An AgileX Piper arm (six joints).
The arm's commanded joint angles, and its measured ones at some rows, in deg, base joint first. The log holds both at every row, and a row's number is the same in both.
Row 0, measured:
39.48 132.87 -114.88 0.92 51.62 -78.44
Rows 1 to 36, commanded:
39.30 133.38 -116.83 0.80 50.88 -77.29
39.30 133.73 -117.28 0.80 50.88 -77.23
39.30 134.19 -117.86 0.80 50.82 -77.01
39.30 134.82 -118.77 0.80 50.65 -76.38
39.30 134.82 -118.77 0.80 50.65 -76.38
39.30 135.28 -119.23 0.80 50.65 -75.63
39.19 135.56 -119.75 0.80 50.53 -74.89
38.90 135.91 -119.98 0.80 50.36 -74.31
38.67 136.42 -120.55 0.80 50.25 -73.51
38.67 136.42 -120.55 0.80 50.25 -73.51
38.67 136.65 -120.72 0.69 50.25 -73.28
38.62 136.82 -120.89 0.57 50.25 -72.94
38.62 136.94 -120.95 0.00 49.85 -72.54
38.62 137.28 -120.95 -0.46 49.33 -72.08
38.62 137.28 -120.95 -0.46 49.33 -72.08
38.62 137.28 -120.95 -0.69 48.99 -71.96
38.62 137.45 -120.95 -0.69 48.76 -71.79
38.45 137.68 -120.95 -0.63 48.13 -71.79
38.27 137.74 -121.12 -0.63 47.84 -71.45
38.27 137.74 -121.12 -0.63 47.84 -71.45
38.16 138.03 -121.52 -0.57 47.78 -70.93
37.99 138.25 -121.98 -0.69 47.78 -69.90
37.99 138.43 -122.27 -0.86 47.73 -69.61
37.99 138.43 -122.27 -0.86 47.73 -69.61
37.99 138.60 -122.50 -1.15 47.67 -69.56
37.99 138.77 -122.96 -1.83 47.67 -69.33
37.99 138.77 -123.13 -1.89 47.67 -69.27
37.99 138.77 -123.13 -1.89 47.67 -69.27
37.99 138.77 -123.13 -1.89 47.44 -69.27
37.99 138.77 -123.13 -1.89 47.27 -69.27
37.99 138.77 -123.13 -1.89 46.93 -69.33
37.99 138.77 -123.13 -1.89 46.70 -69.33
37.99 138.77 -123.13 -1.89 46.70 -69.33
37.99 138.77 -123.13 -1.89 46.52 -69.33
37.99 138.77 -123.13 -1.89 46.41 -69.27
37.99 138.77 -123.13 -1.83 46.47 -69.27
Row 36, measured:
38.27 138.77 -122.38 -1.55 47.90 -69.67
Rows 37 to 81, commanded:
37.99 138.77 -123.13 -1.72 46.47 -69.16
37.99 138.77 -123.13 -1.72 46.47 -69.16
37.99 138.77 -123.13 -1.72 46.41 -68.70
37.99 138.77 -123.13 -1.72 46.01 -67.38
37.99 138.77 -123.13 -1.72 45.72 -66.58
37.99 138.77 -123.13 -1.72 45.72 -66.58
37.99 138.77 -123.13 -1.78 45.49 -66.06
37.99 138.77 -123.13 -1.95 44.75 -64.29
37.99 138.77 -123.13 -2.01 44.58 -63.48
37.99 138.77 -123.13 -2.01 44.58 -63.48
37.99 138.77 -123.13 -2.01 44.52 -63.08
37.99 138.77 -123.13 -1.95 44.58 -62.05
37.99 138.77 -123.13 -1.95 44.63 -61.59
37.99 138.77 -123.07 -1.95 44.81 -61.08
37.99 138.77 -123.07 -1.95 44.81 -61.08
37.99 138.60 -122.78 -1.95 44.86 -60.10
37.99 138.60 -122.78 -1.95 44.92 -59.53
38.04 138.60 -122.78 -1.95 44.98 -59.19
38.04 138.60 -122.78 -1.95 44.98 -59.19
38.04 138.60 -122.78 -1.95 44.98 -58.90
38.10 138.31 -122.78 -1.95 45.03 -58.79
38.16 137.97 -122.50 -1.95 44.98 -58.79
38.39 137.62 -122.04 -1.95 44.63 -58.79
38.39 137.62 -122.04 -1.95 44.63 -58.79
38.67 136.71 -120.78 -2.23 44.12 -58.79
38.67 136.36 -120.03 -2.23 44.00 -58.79
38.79 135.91 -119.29 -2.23 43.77 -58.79
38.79 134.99 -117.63 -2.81 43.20 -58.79
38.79 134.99 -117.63 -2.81 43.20 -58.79
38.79 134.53 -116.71 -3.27 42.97 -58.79
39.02 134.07 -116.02 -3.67 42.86 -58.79
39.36 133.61 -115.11 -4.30 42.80 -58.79
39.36 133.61 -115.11 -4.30 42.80 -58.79
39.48 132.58 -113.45 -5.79 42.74 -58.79
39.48 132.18 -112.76 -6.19 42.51 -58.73
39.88 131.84 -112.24 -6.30 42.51 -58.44
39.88 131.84 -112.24 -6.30 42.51 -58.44
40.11 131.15 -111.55 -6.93 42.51 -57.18
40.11 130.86 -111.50 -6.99 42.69 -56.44
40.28 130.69 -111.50 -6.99 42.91 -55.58
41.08 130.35 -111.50 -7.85 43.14 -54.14
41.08 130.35 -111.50 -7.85 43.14 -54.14
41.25 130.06 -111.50 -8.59 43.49 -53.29
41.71 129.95 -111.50 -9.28 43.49 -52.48
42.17 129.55 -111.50 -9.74 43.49 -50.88
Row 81, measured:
41.31 130.69 -111.84 -8.77 43.09 -53.46
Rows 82 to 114, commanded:
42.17 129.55 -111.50 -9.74 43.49 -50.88
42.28 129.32 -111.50 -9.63 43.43 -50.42
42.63 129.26 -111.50 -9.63 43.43 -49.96
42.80 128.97 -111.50 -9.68 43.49 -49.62
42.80 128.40 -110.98 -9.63 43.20 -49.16
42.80 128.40 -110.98 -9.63 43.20 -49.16
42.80 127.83 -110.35 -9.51 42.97 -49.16
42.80 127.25 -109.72 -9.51 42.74 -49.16
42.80 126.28 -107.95 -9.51 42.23 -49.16
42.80 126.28 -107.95 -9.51 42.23 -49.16
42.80 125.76 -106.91 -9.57 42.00 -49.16
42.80 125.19 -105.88 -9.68 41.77 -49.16
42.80 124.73 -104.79 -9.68 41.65 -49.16
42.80 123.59 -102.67 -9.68 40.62 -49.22
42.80 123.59 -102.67 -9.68 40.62 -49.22
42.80 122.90 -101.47 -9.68 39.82 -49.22
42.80 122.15 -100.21 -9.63 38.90 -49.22
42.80 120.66 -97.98 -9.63 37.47 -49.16
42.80 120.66 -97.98 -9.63 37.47 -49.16
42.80 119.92 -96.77 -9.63 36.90 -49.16
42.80 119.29 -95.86 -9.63 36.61 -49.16
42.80 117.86 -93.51 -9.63 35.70 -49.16
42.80 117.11 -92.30 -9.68 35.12 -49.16
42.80 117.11 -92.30 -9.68 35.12 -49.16
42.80 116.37 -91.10 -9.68 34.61 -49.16
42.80 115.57 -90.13 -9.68 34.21 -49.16
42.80 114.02 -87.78 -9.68 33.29 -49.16
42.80 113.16 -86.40 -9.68 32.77 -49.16
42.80 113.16 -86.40 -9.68 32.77 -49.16
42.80 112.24 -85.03 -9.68 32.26 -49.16
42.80 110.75 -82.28 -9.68 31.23 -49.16
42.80 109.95 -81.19 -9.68 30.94 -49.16
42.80 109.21 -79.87 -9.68 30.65 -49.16
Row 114, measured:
42.57 111.50 -82.68 -9.45 31.91 -49.27
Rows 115 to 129, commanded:
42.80 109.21 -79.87 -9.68 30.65 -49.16
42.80 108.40 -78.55 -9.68 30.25 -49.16
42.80 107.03 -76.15 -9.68 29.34 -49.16
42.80 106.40 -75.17 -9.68 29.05 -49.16
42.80 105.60 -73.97 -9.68 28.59 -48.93
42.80 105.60 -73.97 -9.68 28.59 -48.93
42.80 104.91 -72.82 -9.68 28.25 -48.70
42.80 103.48 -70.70 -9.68 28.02 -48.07
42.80 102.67 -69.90 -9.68 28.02 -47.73
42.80 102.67 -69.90 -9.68 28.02 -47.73
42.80 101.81 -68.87 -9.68 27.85 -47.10
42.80 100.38 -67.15 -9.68 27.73 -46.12
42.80 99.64 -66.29 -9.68 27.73 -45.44
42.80 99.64 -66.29 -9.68 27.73 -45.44
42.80 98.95 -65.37 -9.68 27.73 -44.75
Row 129, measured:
42.57 101.07 -67.38 -9.45 28.36 -46.87
